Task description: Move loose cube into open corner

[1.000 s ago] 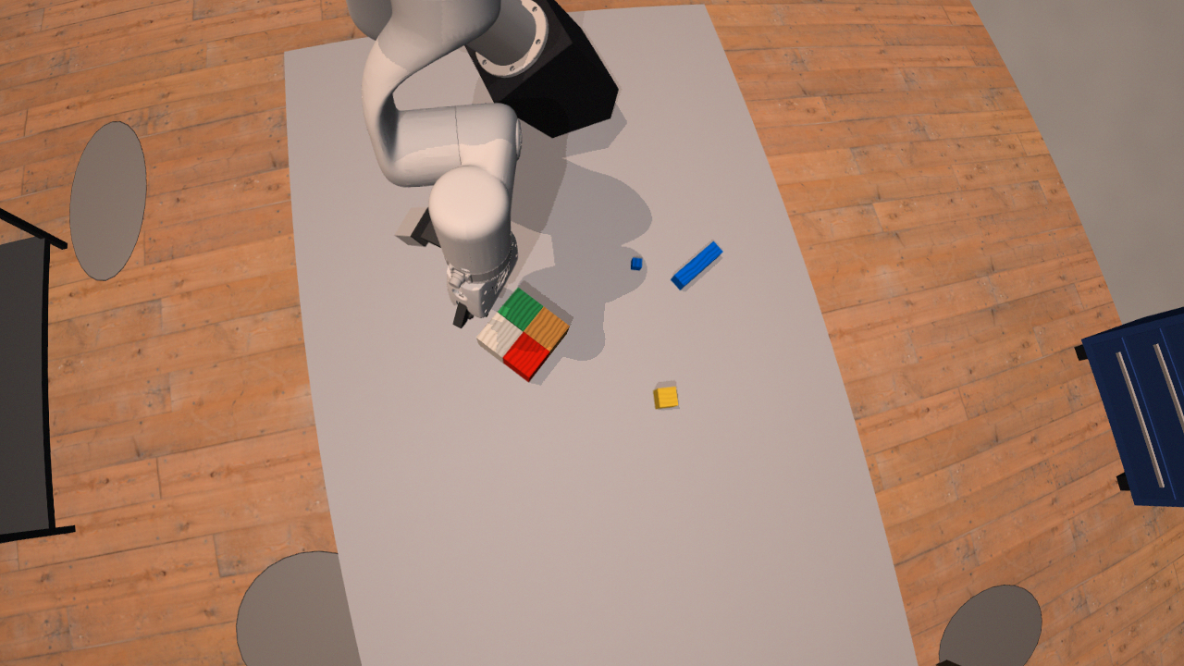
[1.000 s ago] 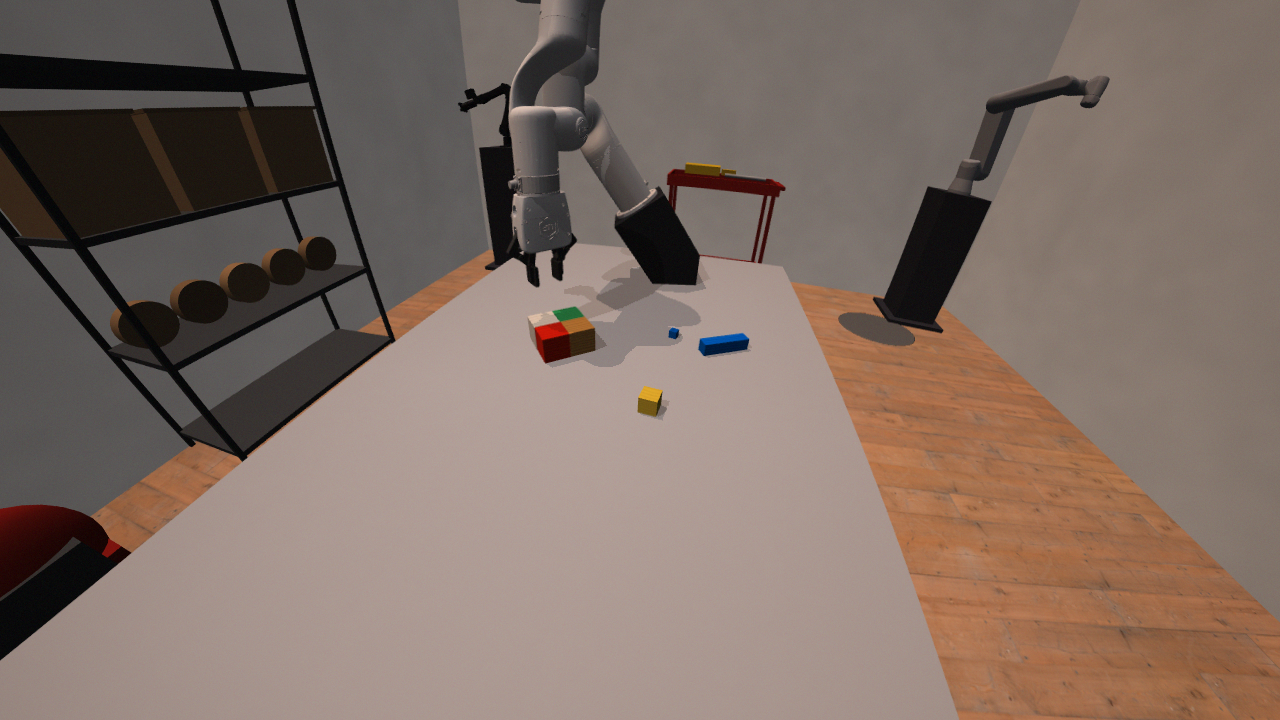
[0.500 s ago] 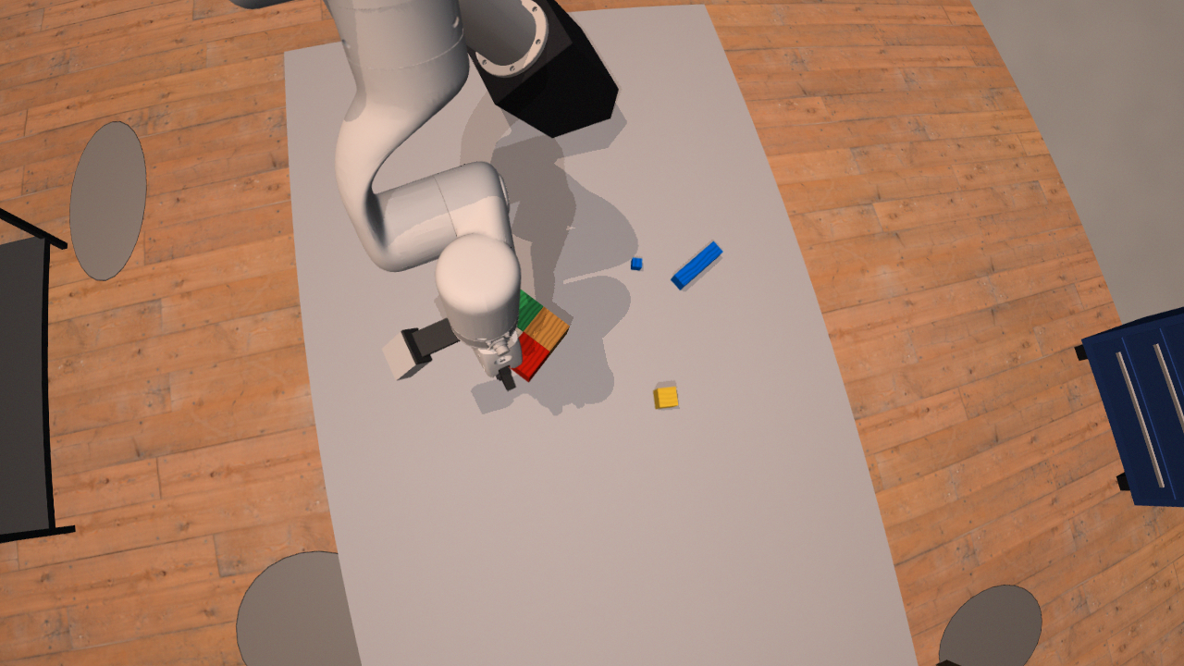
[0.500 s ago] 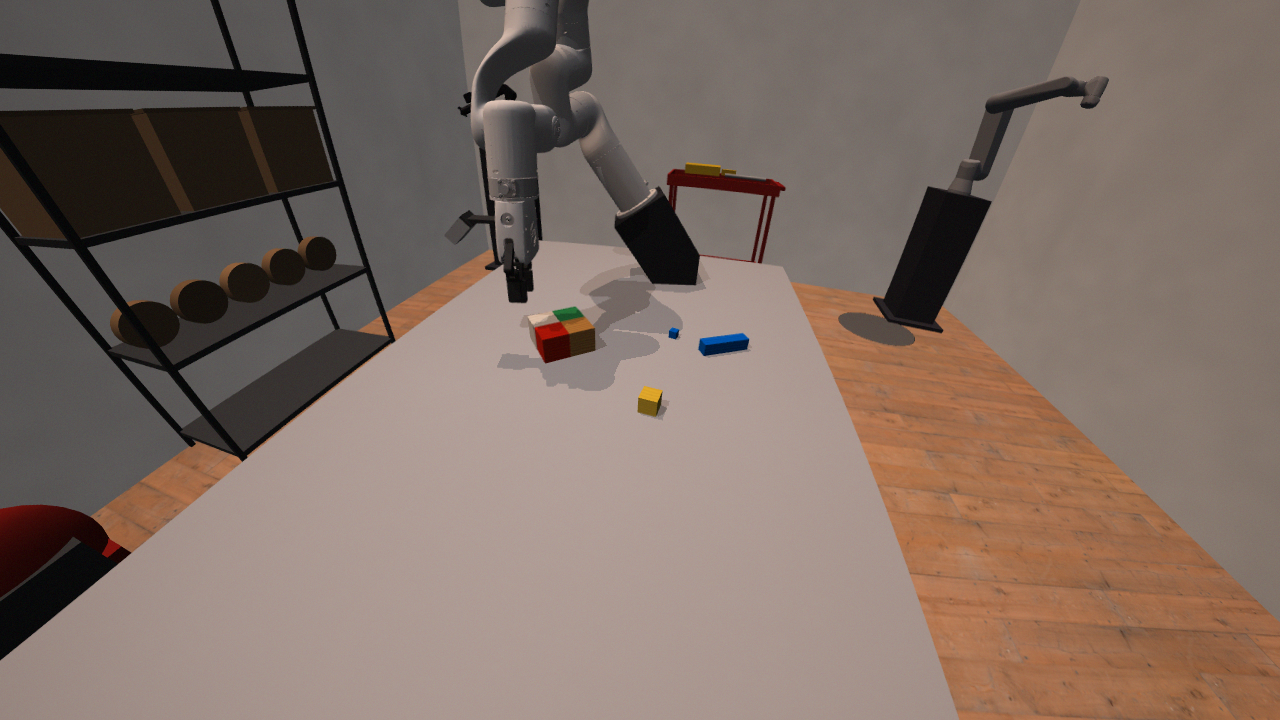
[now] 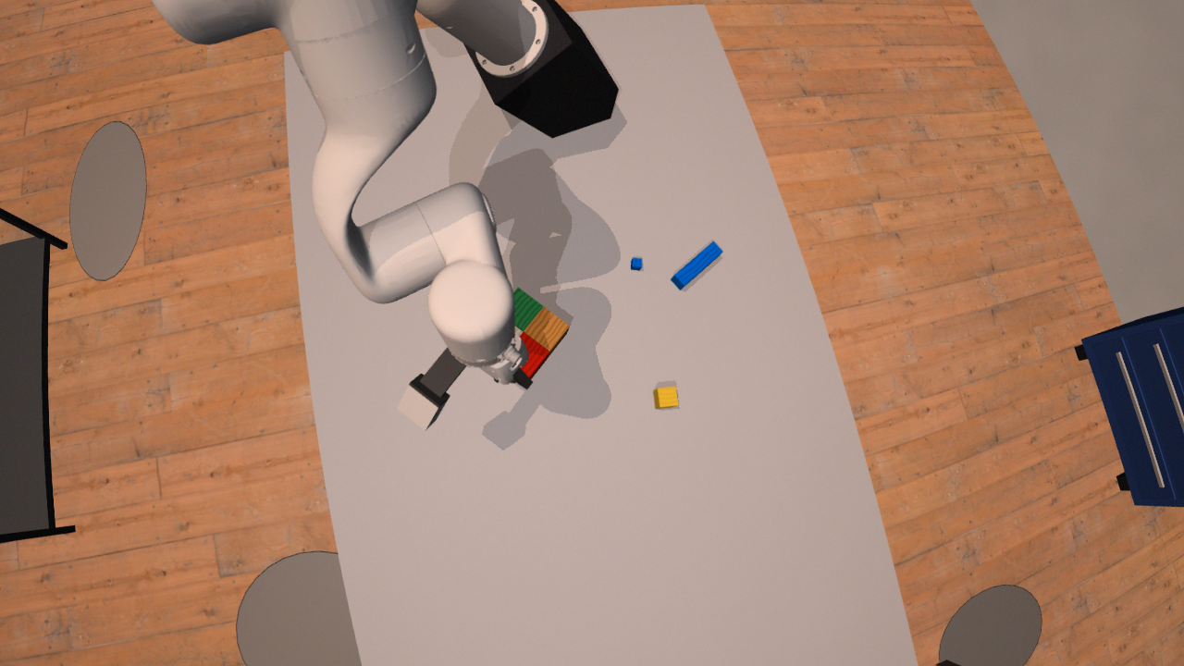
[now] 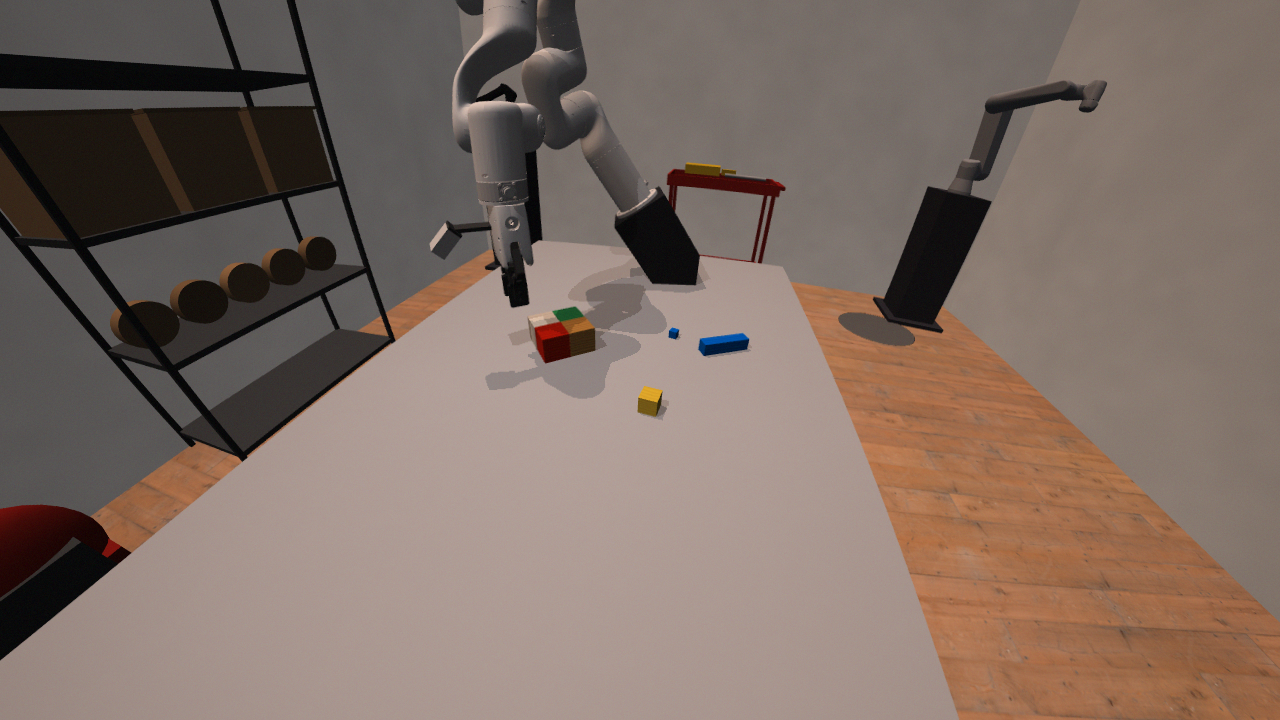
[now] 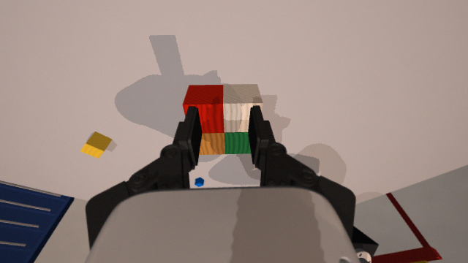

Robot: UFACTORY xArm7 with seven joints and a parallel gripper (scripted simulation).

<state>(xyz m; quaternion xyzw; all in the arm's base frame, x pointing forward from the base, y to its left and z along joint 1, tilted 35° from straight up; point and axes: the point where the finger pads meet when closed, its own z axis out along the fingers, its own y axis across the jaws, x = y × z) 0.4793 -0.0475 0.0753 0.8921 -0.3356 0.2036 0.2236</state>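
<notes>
The white cube is 5 cm behind my hand, 2 cm to the left of it and 10 cm below it. Also, from my hand: red cube 2 cm behind, 6 cm to the left, 10 cm below; orange cube 5 cm behind, 9 cm to the left, 10 cm below; green cube 9 cm behind, 6 cm to the left, 10 cm below.
</notes>
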